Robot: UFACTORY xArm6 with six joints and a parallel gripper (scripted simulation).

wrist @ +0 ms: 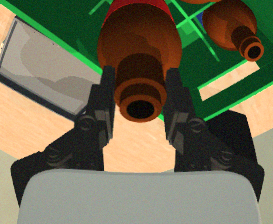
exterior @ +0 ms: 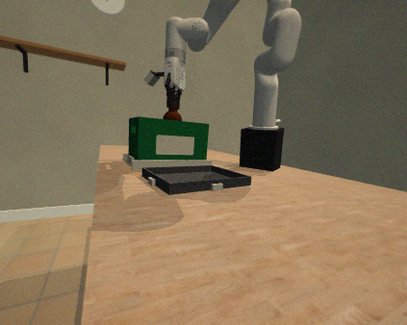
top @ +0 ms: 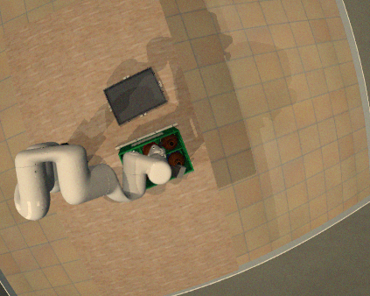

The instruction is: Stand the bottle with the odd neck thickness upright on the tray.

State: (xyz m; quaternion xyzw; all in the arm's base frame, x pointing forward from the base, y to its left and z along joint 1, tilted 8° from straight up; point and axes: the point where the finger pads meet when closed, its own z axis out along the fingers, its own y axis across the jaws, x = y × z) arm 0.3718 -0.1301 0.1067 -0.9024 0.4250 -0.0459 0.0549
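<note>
My gripper is now 7 cm above the brown bottle. From my hand the other things lie so: tray 4 cm ahead, 25 cm to the left, 23 cm below; then green crate 4 cm to the right, 16 cm below.
</note>
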